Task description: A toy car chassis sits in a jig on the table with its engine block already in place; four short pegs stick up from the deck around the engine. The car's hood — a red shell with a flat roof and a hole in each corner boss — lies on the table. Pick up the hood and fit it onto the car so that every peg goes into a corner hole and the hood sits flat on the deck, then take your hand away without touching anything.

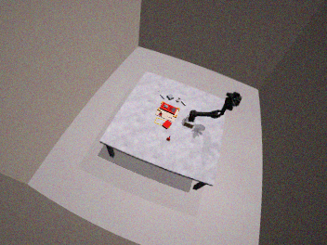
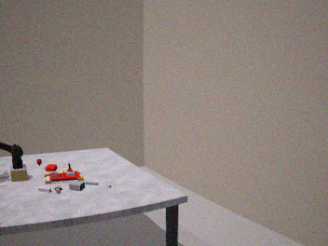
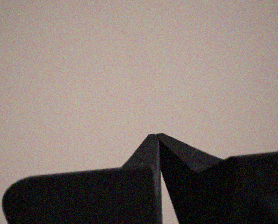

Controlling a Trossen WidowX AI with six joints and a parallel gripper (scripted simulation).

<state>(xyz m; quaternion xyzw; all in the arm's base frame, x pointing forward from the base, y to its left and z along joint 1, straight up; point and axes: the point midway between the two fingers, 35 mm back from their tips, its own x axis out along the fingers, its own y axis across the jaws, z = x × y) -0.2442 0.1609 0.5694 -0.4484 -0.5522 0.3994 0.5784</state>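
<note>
The red hood lies 640 mm below my gripper tip, 510 mm ahead of it and 90 mm to the right of it. From my gripper tip the other things lie so: grey engine part (630 mm below, 570 mm ahead, 330 mm to the right); then jig (640 mm below, 540 mm ahead, 300 mm to the right).
</note>
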